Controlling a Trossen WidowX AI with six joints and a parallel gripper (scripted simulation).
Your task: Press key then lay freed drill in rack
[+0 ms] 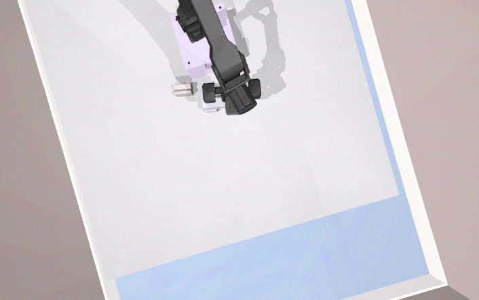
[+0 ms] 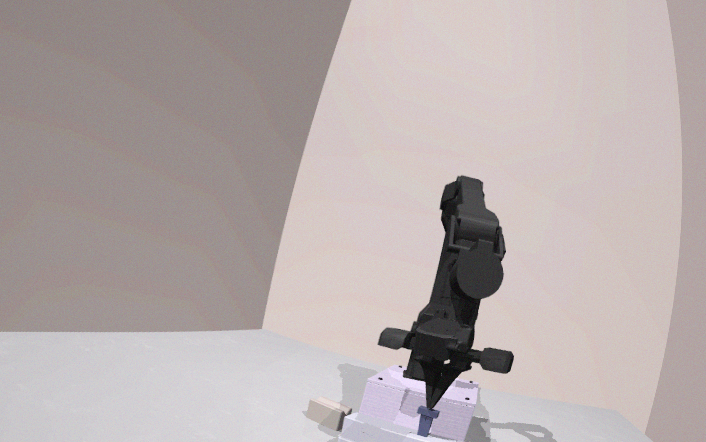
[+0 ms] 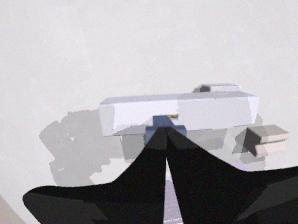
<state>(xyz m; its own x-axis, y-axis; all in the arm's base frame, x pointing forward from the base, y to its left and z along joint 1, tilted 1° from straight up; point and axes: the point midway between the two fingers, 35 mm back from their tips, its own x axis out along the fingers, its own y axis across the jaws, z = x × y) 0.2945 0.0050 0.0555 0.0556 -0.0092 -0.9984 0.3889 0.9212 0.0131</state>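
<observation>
My gripper tip is 40 mm above the key and 10 mm past it. Also, from my gripper tip: housing block 80 mm below, 30 mm to the right, 20 mm behind; drill 70 mm below, 50 mm to the right, 30 mm behind; rack 150 mm to the right, 150 mm behind, 100 mm below.
</observation>
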